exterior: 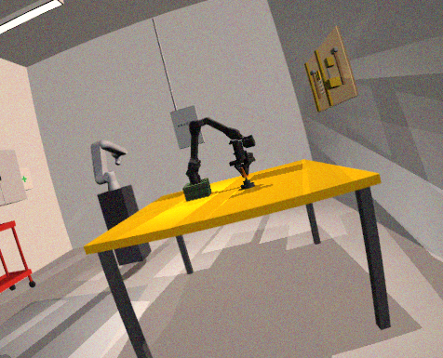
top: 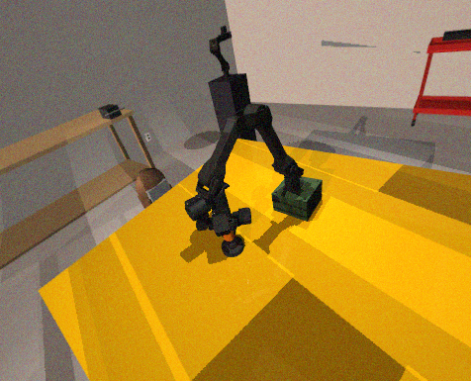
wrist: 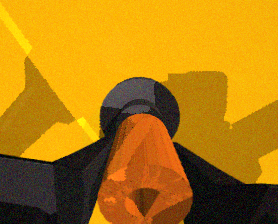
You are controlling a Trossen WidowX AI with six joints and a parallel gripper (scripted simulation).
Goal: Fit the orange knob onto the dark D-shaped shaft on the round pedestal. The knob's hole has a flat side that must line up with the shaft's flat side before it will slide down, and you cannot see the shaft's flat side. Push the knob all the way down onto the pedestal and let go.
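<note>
My gripper tip is 20 mm below the orange knob. Also, from my gripper tip: pedestal 40 mm below.
</note>
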